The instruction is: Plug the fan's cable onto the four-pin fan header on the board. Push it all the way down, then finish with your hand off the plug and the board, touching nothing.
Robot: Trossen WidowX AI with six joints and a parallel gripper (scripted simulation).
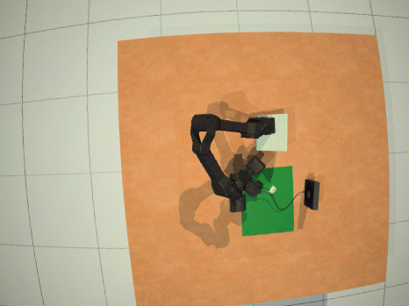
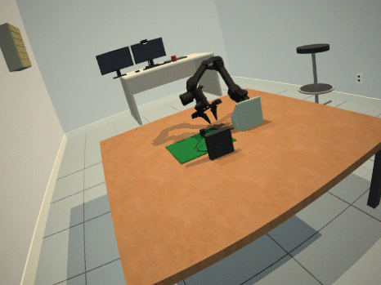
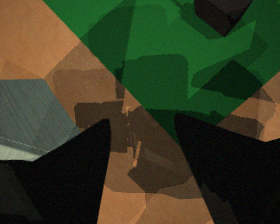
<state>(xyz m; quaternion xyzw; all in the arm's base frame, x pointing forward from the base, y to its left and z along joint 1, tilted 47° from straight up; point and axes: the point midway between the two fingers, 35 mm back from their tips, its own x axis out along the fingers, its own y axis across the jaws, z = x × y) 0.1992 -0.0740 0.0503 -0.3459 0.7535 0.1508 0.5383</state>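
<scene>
Right now the dark fan plug is 90 mm ahead of my gripper tip, 30 mm to the left of it and 30 mm below it. Also, from my gripper tip: green board: 140 mm ahead, 80 mm to the left, 70 mm below; pale fan header: 100 mm to the left, 90 mm ahead, 50 mm below; black fan: 260 mm to the left, 110 mm ahead, 10 mm above.
</scene>
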